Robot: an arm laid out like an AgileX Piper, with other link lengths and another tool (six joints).
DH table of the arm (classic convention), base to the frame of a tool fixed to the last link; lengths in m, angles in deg. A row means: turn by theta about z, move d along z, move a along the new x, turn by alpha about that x. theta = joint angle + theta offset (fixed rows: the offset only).
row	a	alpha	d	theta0
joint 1	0	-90	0.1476	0
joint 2	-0.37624	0	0	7.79
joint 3	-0.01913	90	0	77.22
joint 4	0	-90	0.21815	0
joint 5	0	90	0	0
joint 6	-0.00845	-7	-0.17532	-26.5
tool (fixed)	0	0	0.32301	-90
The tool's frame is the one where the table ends.
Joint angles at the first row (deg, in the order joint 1, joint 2, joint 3, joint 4, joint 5, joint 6):
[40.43 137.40 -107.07 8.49 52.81 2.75]
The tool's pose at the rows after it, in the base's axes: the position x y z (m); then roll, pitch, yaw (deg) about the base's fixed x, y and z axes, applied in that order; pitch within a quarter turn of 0, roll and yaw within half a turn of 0:
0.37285 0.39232 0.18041 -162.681 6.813 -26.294
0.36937 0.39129 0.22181 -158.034 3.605 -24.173
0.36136 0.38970 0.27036 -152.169 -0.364 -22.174
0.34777 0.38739 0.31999 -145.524 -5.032 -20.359
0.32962 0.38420 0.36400 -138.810 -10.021 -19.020
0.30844 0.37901 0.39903 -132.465 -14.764 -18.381
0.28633 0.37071 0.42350 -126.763 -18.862 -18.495
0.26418 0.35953 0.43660 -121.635 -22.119 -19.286
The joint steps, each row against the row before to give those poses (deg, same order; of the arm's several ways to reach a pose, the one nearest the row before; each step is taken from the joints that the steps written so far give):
[0.16 -3.42 0.04 -0.63 -0.57 -1.22]
[0.32 -4.46 0.05 -0.60 -0.98 -1.38]
[0.57 -5.29 0.31 -0.34 -1.90 -1.55]
[0.93 -5.64 0.98 -0.12 -3.23 -1.84]
[1.28 -5.51 2.06 -0.08 -4.63 -1.93]
[1.48 -5.30 3.56 -0.05 -5.85 -1.80]
[1.45 -5.08 5.19 -0.04 -6.74 -1.52]
[1.37 -4.89 6.97 -0.01 -7.79 -1.10]

